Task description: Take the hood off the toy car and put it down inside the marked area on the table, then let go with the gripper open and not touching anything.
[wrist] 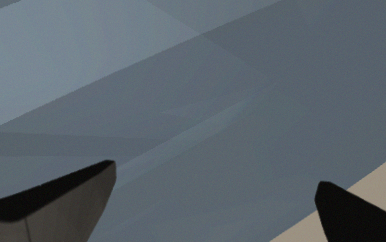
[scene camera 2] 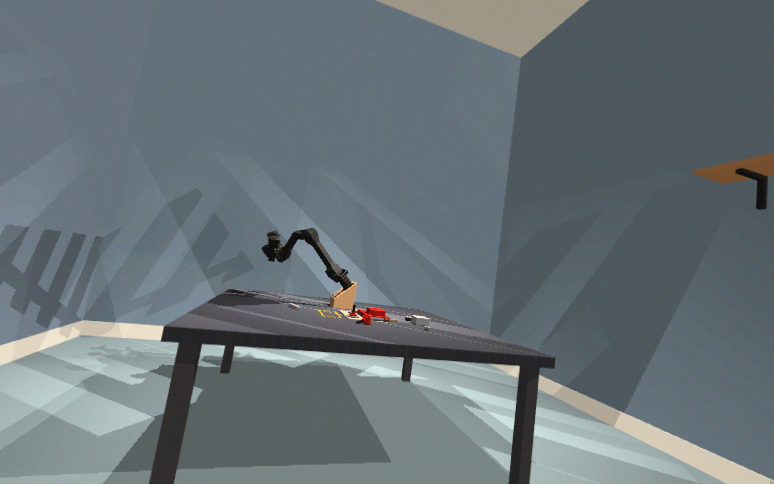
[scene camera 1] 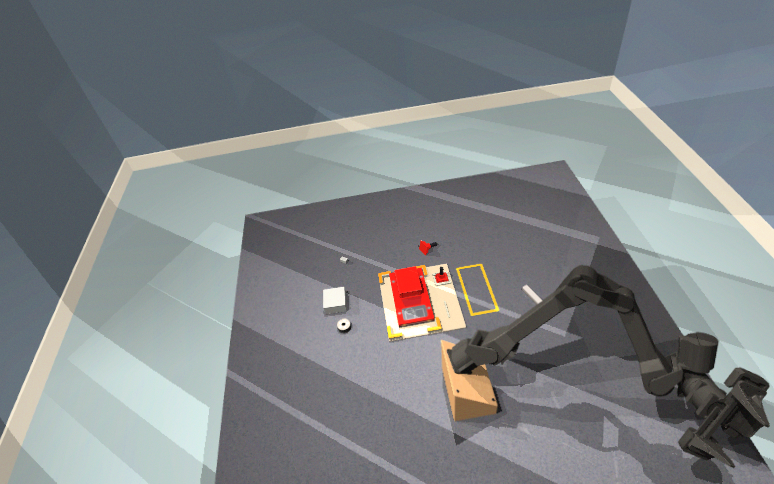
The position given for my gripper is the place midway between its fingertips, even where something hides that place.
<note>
My gripper (scene camera 1: 749, 446) is open, with nothing in its grasp.
My gripper is seen too in the wrist view (wrist: 215, 180).
</note>
